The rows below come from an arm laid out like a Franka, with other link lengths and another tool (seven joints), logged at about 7 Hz.
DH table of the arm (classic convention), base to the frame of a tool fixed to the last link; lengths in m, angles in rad. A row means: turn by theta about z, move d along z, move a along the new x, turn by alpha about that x. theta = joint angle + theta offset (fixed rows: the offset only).
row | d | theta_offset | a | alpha
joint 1 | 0.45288 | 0 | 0 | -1.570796
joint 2 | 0 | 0 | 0 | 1.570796
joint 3 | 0.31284 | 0 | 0.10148 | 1.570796
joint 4 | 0 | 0 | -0.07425 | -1.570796
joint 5 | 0.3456 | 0 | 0 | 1.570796
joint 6 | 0 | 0 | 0.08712 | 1.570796
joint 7 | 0.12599 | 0.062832 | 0.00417 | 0.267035
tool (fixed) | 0.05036 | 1.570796 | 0 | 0
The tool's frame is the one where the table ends.
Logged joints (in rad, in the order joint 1, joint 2, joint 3, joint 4, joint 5, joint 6, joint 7), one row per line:
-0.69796 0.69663 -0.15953 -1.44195 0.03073 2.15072 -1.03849
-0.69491 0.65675 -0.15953 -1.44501 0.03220 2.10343 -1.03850
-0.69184 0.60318 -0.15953 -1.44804 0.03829 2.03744 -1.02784
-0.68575 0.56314 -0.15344 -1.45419 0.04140 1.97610 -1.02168
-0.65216 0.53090 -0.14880 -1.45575 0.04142 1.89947 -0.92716
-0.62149 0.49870 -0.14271 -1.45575 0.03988 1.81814 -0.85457
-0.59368 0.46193 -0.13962 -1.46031 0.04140 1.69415 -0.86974
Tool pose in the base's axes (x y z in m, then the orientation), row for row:
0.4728 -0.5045 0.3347 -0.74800 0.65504 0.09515 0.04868
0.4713 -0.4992 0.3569 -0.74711 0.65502 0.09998 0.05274
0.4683 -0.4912 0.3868 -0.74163 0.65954 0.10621 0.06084
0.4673 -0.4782 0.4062 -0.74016 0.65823 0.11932 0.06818
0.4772 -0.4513 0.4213 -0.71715 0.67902 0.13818 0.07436
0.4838 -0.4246 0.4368 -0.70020 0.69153 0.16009 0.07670
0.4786 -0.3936 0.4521 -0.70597 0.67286 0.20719 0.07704
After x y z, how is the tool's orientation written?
As a quaternion, x y z w.
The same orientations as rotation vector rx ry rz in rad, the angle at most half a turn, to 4 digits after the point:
-2.2798 1.9964 0.2900
-2.2714 1.9915 0.3040
-2.2438 1.9954 0.3213
-2.2295 1.9827 0.3594
-2.1522 2.0378 0.4147
-2.0984 2.0724 0.4798
-2.1153 2.0161 0.6208

